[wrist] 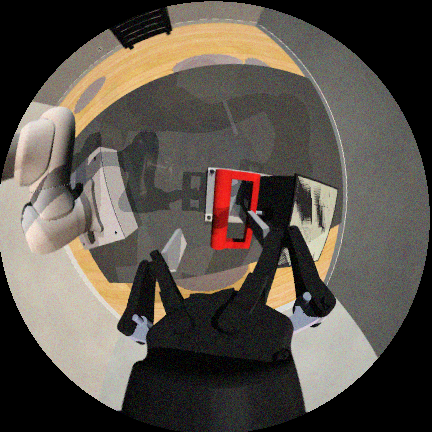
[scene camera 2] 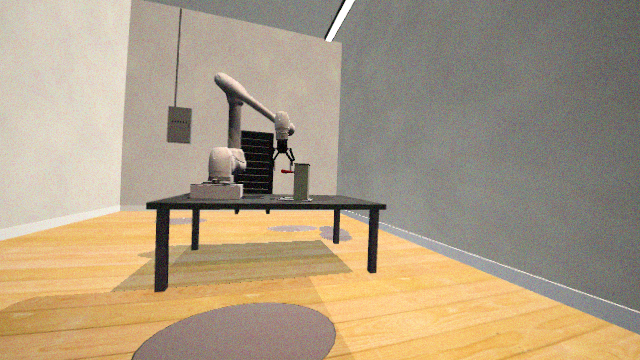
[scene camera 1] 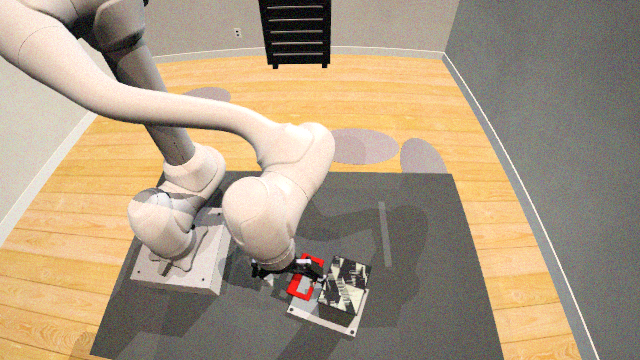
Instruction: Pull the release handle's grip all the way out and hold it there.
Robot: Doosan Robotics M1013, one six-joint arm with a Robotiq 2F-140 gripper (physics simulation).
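Observation:
The release handle's red rectangular grip (scene camera 1: 300, 294) (scene camera 2: 287, 171) (wrist: 218, 192) sticks out level from the side of an upright box-shaped housing (scene camera 1: 344, 287) (scene camera 2: 301, 182) (wrist: 320, 210), above a pale base plate (scene camera 1: 320, 321) (wrist: 210, 195). My gripper (scene camera 1: 295, 281) (scene camera 2: 283, 167) (wrist: 215, 228) points down over the grip with its fingers wide apart. In the wrist view the right finger reaches into the grip's opening, and the left finger is outside the grip's outer bar with space between them. The gap between grip and housing is partly hidden by the right finger.
The housing stands close beside the right finger. The robot's pale base block (scene camera 1: 175, 280) (scene camera 2: 215, 192) (wrist: 115, 200) is on the left of the dark table (scene camera 1: 450, 310) (scene camera 2: 340, 202). A black drawer cabinet (scene camera 1: 300, 25) (scene camera 2: 257, 160) (wrist: 142, 27) stands by the wall behind.

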